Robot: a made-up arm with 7 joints. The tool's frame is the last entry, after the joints.
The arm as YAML. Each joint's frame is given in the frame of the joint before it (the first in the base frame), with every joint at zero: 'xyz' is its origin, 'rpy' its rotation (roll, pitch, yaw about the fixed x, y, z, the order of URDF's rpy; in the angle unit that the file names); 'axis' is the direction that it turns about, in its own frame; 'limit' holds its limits. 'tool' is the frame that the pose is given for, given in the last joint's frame.
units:
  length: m
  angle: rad
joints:
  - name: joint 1
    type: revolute
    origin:
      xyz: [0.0, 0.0, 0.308]
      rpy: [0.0, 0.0, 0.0]
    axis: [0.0, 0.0, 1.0]
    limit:
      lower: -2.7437
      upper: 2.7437
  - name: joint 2
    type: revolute
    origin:
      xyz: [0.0, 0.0, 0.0]
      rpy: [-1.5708, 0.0, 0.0]
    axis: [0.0, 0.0, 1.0]
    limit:
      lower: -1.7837
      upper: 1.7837
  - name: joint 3
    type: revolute
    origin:
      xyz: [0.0, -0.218, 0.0]
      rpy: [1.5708, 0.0, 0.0]
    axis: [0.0, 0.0, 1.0]
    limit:
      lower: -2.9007
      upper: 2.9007
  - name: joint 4
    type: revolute
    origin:
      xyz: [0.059, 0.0, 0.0]
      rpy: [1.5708, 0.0, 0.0]
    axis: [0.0, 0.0, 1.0]
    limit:
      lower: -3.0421
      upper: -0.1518
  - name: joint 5
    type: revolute
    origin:
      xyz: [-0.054, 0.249, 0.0]
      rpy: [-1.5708, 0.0, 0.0]
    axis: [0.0, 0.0, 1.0]
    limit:
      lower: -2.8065
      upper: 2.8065
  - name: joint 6
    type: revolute
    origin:
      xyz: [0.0, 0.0, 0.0]
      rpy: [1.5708, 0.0, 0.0]
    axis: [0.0, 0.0, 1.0]
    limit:
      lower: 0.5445
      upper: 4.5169
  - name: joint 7
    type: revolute
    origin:
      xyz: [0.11, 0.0, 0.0]
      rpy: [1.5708, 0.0, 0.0]
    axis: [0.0, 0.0, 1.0]
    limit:
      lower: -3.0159
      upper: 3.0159
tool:
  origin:
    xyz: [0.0, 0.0, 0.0]
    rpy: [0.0, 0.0, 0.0]
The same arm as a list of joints. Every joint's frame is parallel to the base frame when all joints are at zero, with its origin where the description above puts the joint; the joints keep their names.
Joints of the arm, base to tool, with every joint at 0 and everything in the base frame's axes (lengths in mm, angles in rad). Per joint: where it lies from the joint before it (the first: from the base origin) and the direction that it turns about. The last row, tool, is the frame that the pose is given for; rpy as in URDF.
joint 1: axis +z xyz 0 0 308
joint 2: axis +y xyz 0 0 0
joint 3: axis +z xyz 0 0 218
joint 4: axis -y xyz 59 0 0
joint 5: axis +z xyz -54 0 249
joint 6: axis -y xyz 0 0 0
joint 7: axis -z xyz 110 0 0
tool: xyz 0 0 0 rpy -3.1416 0 0
Joint limits (rad, base to tool): -2.7437..2.7437 -1.7837..1.7837 -2.9007..2.9007 -3.0421..-0.1518 -2.8065..2.8065 0.5445..4.5169 -3.0159..3.0159

